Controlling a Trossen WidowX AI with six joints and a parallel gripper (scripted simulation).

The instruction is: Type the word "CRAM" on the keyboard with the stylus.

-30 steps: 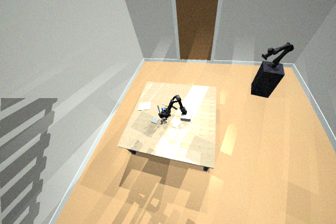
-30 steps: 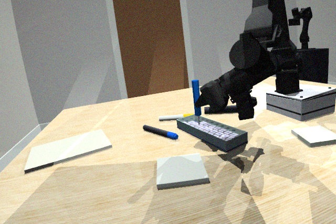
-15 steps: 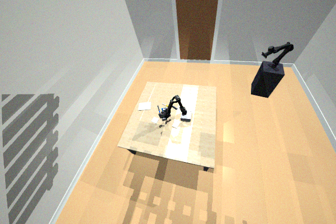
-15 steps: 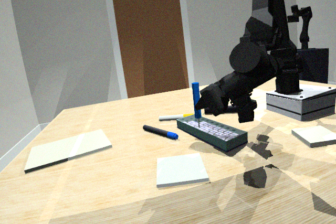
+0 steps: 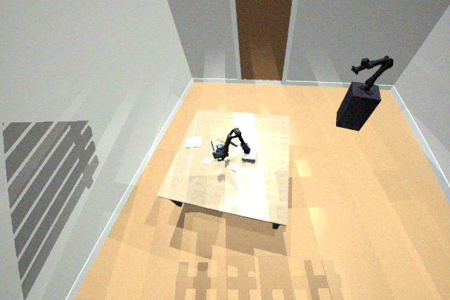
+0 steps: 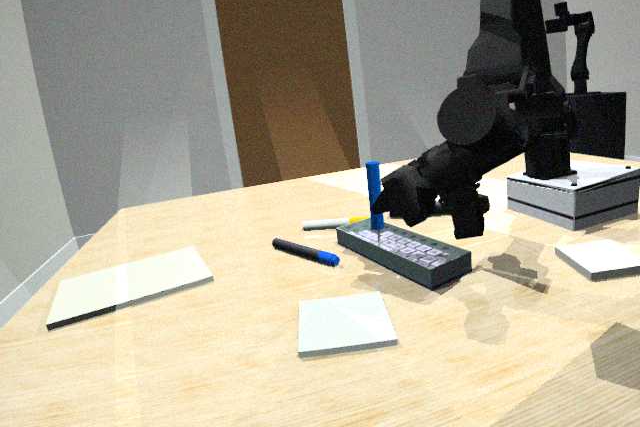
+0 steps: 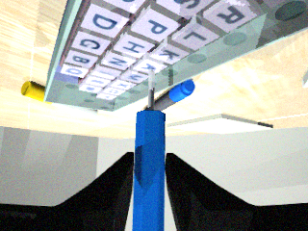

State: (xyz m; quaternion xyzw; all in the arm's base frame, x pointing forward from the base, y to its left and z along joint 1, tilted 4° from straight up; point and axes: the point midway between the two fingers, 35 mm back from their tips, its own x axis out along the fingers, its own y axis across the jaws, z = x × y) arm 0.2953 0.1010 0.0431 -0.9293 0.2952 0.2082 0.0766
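Right now the keyboard is 2 cm behind my gripper tip and 6 cm below it. The rest, counted from my gripper tip: stylus tip (5 cm below); blue stylus (1 cm below).
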